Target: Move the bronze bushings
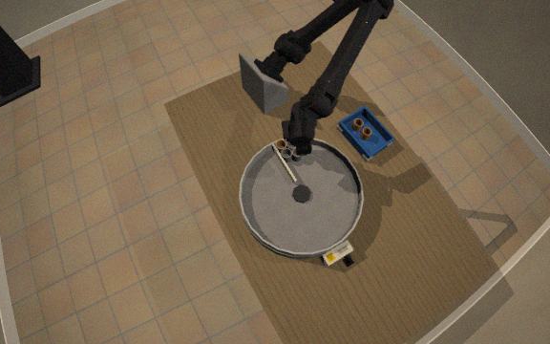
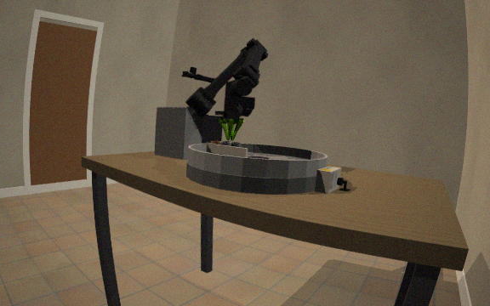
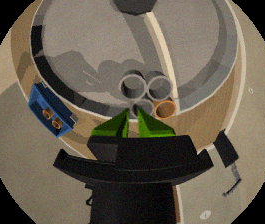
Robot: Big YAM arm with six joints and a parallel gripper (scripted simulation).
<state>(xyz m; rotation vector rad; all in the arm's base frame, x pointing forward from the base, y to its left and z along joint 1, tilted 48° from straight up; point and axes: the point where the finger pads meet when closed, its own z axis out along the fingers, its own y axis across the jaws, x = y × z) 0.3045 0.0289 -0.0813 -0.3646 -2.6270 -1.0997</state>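
Now: hand 170 mm short of the grey turntable, 60 mm to the left of it and 50 mm above it. Also, from my hand: blue crate 50 mm ahead, 300 mm to the left, 80 mm below.
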